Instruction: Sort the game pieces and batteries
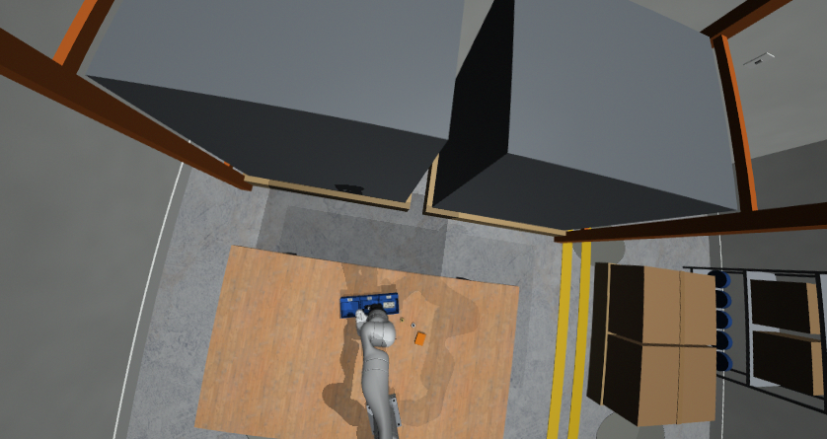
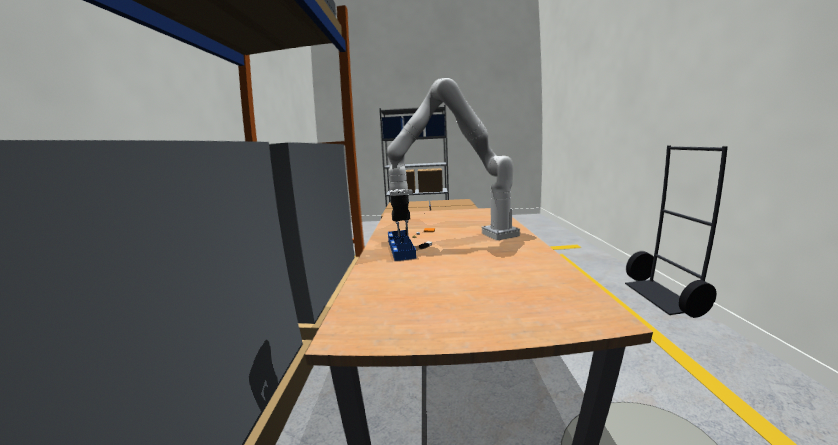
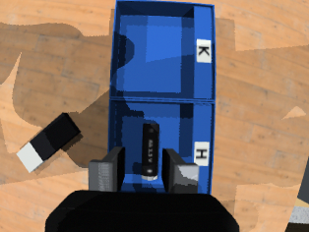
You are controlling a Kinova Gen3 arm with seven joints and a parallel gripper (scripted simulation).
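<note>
Right now my hand is 50 mm above the blue three-part bin, 10 mm to the right of it and 10 mm short of it. Also, from my hand: brass nut (140 mm to the right, 70 mm below, 50 mm behind); then white domino (80 mm to the right, 60 mm below, 20 mm ahead); then dark cylindrical battery (60 mm below).
</note>
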